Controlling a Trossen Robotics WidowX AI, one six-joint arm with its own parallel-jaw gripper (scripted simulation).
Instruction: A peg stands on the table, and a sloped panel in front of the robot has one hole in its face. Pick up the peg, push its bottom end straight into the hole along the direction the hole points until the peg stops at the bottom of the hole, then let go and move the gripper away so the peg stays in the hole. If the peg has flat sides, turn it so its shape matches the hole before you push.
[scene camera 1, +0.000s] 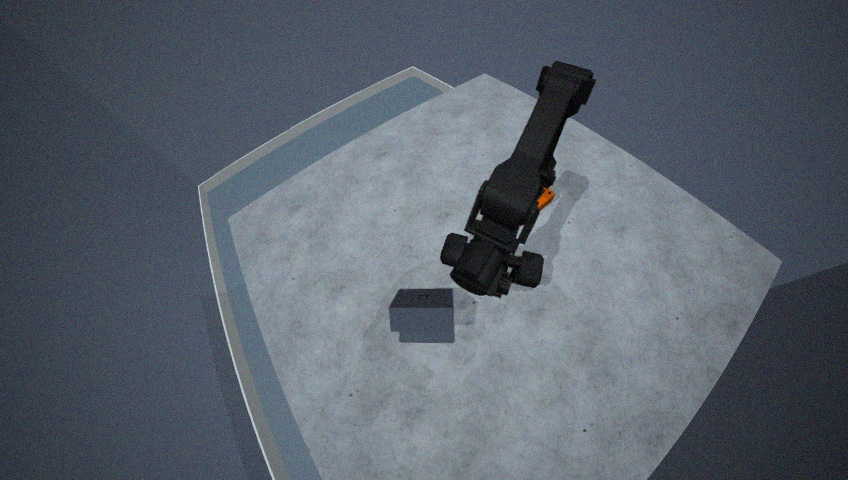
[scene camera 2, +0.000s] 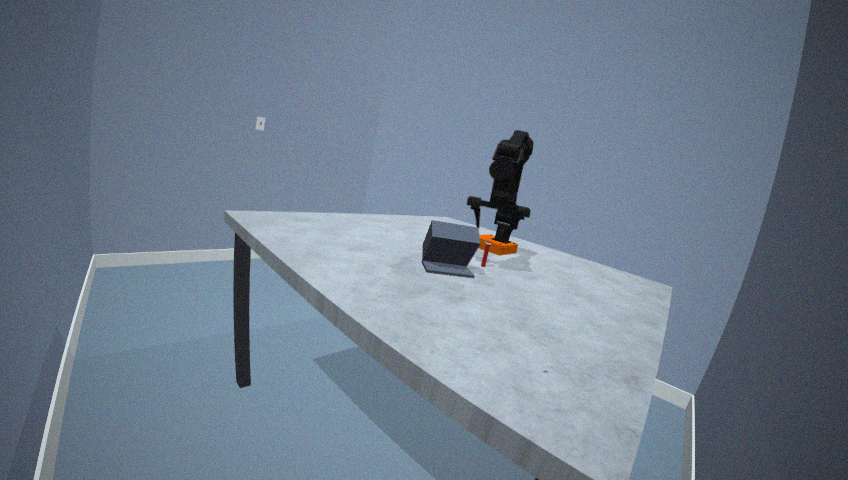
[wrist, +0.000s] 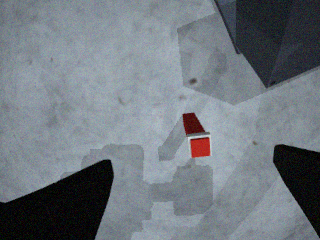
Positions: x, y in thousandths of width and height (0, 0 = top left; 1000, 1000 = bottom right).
My gripper (scene camera 1: 575, 576) is open, holding nothing. Further things: a red peg (wrist: 623, 594).
My gripper shows as well in scene camera 2 (scene camera 2: 581, 489) and in the wrist view (wrist: 608, 673).
